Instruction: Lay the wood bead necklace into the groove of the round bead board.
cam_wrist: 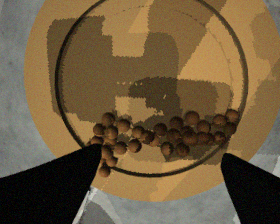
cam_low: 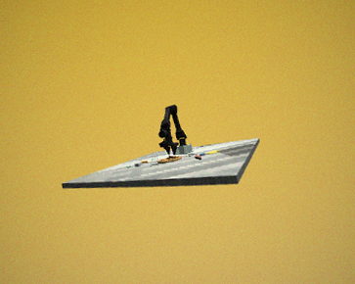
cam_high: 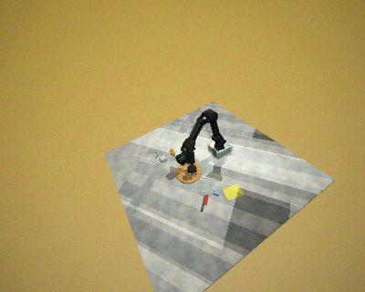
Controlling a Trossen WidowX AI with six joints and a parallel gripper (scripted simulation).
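Now: gripper tip 30 mm short of the round bead board and 30 mm above it. Also, from my gripper tip: thin grey stick: 90 mm behind, 130 mm to the left, 30 mm below; red-handled tool: 30 mm ahead, 270 mm to the left, 30 mm below; small blue block: 70 mm behind, 250 mm to the left, 30 mm below.
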